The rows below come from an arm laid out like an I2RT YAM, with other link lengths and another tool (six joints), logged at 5 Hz.
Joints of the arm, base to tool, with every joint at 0 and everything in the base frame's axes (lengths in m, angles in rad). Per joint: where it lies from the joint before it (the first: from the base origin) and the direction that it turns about. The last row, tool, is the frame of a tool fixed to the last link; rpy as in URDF.
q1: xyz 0.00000 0.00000 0.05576 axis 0 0 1
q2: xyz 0.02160 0.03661 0.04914 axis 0 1 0
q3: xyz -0.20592 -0.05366 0.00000 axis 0 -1 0
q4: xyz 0.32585 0.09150 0.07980 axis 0 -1 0
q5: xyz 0.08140 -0.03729 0.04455 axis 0 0 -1
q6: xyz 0.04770 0.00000 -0.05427 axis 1 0 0
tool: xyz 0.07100 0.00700 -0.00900 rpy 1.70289 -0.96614 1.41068
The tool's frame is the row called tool.
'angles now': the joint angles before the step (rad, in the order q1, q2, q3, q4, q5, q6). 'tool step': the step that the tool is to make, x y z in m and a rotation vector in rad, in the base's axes. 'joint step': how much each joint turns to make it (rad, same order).
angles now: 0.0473 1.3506 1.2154 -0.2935 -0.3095 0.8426
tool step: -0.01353 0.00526 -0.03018 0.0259 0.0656 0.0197
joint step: 0.0069 -0.0391 -0.0974 0.0009 -0.0244 0.0217
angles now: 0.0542 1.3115 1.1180 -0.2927 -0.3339 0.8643
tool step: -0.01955 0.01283 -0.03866 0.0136 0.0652 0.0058
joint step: 0.0347 -0.0564 -0.1358 0.0255 0.0163 0.0318
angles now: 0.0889 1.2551 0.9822 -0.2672 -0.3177 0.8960
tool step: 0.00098 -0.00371 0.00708 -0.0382 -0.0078 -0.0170
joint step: 0.0001 -0.0020 0.0242 -0.0294 0.0346 -0.0255
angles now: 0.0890 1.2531 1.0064 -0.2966 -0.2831 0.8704
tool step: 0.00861 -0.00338 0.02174 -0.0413 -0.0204 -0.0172
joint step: 0.0000 0.0334 0.0910 -0.0486 0.0368 -0.0291
